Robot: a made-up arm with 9 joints.
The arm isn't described. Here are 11 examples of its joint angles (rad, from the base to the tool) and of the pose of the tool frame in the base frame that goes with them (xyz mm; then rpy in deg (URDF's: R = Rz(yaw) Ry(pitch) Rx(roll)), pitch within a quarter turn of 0, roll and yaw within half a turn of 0).
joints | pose
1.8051 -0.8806 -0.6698 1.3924 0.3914 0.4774 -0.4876 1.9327 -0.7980 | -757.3 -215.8 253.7 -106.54 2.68 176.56
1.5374 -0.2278 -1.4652 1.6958 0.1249 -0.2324 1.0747 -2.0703 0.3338 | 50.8 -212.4 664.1 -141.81 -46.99 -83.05
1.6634 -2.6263 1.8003 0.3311 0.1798 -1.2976 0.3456 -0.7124 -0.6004 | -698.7 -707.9 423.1 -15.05 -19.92 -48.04
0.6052 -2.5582 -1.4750 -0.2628 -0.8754 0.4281 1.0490 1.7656 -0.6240 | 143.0 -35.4 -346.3 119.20 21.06 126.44
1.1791 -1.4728 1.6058 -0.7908 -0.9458 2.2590 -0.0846 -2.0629 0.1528 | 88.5 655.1 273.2 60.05 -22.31 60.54
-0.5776 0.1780 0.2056 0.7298 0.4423 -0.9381 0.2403 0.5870 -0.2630 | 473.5 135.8 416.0 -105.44 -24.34 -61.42
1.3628 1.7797 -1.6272 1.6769 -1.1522 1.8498 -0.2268 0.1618 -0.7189 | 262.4 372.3 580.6 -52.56 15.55 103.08
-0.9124 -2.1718 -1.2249 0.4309 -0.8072 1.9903 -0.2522 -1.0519 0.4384 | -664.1 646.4 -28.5 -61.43 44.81 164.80
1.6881 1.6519 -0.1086 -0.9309 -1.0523 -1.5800 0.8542 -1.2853 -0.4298 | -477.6 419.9 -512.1 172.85 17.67 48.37
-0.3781 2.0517 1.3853 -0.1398 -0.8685 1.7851 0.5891 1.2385 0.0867 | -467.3 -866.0 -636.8 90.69 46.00 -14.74
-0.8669 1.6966 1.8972 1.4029 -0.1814 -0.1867 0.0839 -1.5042 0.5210 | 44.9 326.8 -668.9 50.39 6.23 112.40
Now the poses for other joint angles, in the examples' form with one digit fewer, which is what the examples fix.
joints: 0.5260 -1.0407 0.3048 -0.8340 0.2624 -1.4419 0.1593 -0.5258 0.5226
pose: 712 392 -341 76.2 58.4 161.2
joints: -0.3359 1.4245 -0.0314 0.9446 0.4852 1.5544 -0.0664 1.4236 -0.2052
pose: 645 -10 -318 92.6 -9.9 23.2
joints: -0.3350 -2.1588 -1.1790 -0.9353 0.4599 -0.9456 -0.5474 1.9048 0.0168
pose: -55 669 112 -133.6 -26.7 72.5
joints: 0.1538 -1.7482 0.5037 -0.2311 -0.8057 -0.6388 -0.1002 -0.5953 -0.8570
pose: 350 375 86 34.6 -16.1 103.5
